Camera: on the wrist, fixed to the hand. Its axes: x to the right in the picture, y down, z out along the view.
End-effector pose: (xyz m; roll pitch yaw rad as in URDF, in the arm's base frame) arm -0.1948 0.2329 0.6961 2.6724 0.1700 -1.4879
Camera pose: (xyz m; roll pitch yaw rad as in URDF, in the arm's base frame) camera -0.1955 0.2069 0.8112 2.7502 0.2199 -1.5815
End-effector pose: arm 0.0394 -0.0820 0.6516 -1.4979 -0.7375 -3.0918
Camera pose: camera -0.0124 0.0150 0.6088 -1.4781 -0.6819 -2.9751
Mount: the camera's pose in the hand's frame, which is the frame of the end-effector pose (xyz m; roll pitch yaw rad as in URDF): 0.0060 0.0558 -0.1038 0.0934 -0.0865 0.0587
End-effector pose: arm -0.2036 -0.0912 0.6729 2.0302 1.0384 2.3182
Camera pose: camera -0.3120 -0.0747 0.7165 1.9571 1.0155 2.1209
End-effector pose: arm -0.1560 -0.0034 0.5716 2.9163 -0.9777 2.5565
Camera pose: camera -0.0630 -0.0276 0.6401 3.1120 -0.9026 2.4331
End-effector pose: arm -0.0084 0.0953 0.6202 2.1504 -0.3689 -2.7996
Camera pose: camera 0.0404 0.0529 0.7189 2.2867 -0.3684 -2.9116
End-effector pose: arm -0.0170 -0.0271 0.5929 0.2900 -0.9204 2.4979
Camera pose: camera -0.1230 -0.0515 0.5471 0.3366 -1.0193 2.5577
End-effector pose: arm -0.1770 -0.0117 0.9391 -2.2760 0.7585 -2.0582
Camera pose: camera -0.2888 0.0233 0.9530 -2.1491 0.8588 -2.0155
